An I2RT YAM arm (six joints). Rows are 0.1 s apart.
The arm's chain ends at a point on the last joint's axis. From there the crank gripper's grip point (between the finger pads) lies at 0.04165 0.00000 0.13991 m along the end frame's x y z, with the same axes.
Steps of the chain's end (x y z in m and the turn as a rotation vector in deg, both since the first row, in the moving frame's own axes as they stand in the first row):
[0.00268 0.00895 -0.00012 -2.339 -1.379 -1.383]
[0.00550 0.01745 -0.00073 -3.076 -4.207 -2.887]
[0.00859 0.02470 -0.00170 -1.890 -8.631 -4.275]
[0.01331 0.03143 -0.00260 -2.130 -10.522 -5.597]
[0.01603 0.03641 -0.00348 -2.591 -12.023 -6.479]
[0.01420 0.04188 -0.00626 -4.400 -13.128 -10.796]
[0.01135 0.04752 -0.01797 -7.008 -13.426 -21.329]
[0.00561 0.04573 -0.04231 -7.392 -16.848 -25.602]
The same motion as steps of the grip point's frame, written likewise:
[-0.00064 0.01372 0.00075 -2.339 -1.379 -1.383]
[-0.00473 0.02319 0.00180 -3.076 -4.207 -2.887]
[-0.01280 0.02709 0.00294 -1.890 -8.631 -4.275]
[-0.01284 0.03395 0.00262 -2.130 -10.522 -5.597]
[-0.01386 0.03986 0.00207 -2.591 -12.023 -6.479]
[-0.01817 0.04809 -0.00062 -4.400 -13.128 -10.796]
[-0.02114 0.05566 -0.01242 -7.008 -13.426 -21.329]
[-0.03536 0.05493 -0.03653 -7.392 -16.848 -25.602]

